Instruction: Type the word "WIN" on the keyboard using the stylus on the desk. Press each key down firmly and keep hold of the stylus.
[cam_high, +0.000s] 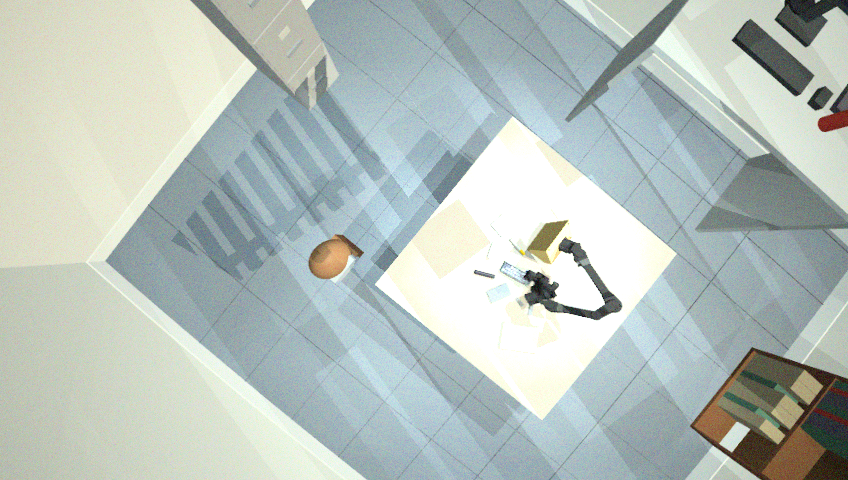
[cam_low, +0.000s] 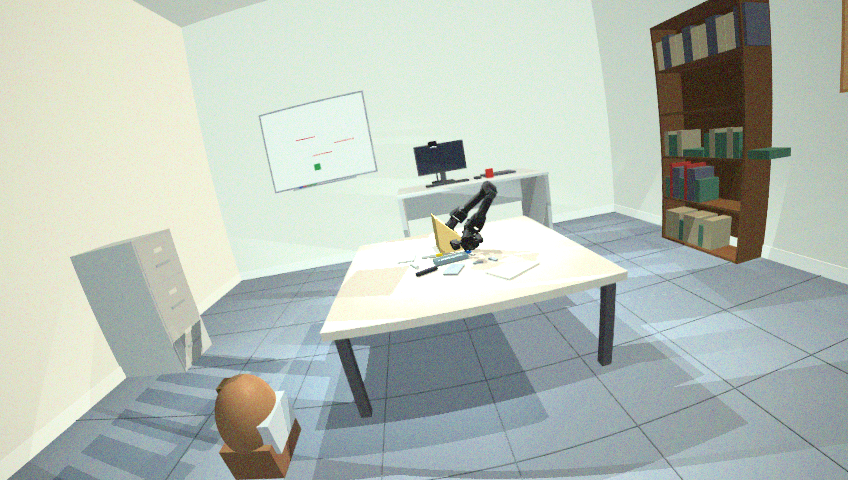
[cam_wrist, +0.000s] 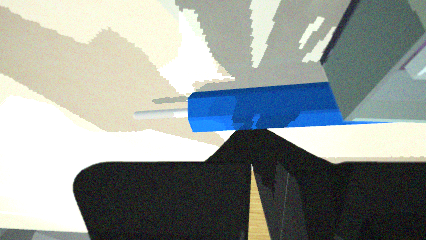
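My gripper tip is 2 cm to the right of the blue stylus and 1 cm short of it. From my gripper tip the other things lie so: W key 9 cm ahead, 5 cm to the right, 1 cm above; then small block 20 cm ahead, 4 cm to the left; then yellow-tipped marker 18 cm to the right, 2 cm behind.
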